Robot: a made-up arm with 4 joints. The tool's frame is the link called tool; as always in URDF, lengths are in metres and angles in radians.
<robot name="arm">
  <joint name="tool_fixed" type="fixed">
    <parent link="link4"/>
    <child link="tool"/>
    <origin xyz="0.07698 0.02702 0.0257" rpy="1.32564 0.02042 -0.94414"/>
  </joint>
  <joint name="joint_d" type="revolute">
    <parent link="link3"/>
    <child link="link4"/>
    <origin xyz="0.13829 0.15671 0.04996" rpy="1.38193 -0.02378 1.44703"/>
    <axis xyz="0 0 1"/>
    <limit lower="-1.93" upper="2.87"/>
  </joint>
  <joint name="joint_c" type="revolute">
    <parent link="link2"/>
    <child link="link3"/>
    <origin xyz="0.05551 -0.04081 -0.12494" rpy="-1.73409 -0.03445 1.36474"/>
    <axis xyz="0 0 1"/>
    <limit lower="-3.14" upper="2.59"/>
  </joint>
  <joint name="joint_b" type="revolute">
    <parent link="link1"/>
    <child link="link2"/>
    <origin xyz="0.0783 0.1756 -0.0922" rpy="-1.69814 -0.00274 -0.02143"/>
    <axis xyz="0 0 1"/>
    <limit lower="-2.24" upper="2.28"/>
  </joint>
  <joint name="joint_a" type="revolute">
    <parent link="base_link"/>
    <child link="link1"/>
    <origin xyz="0.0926 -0.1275 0.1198" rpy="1.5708 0 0"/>
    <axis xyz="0 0 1"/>
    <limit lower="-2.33" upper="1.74"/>
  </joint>
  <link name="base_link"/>
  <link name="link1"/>
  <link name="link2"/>
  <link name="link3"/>
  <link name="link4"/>
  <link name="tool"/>
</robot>
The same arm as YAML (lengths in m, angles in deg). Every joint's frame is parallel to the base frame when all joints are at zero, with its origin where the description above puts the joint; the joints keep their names.
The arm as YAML. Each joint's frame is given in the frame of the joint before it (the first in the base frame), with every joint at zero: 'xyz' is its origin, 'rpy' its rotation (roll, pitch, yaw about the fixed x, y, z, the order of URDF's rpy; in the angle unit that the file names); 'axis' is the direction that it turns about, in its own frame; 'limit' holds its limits. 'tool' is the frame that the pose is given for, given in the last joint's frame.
units:
  length: m
  angle: deg
joints:
  - name: joint_a
    type: revolute
    origin:
      xyz: [0.0926, -0.1275, 0.1198]
      rpy: [0.0, 0.0, 0.0]
    axis: "-y"
    limit:
      lower: -133.5
      upper: 99.69
  - name: joint_b
    type: revolute
    origin:
      xyz: [0.0783, 0.0922, 0.1756]
      rpy: [0.0, 0.0, 0.0]
    axis: [0.021599, 0.126996, 0.991668]
    limit:
      lower: -128.34
      upper: 130.63
  - name: joint_c
    type: revolute
    origin:
      xyz: [0.0528, -0.0565, -0.1199]
      rpy: [0.0, 0.0, 0.0]
    axis: [-0.967962, 0.187693, -0.166794]
    limit:
      lower: -179.91
      upper: 148.4
  - name: joint_d
    type: revolute
    origin:
      xyz: [0.0027, 0.1244, -0.1752]
      rpy: [0.0, 0.0, 0.0]
    axis: "+y"
    limit:
      lower: -110.58
      upper: 164.44
tool:
  origin:
    xyz: [-0.0155, 0.0257, -0.0801]
    rpy: [-14.66, 27.51, -1.32]

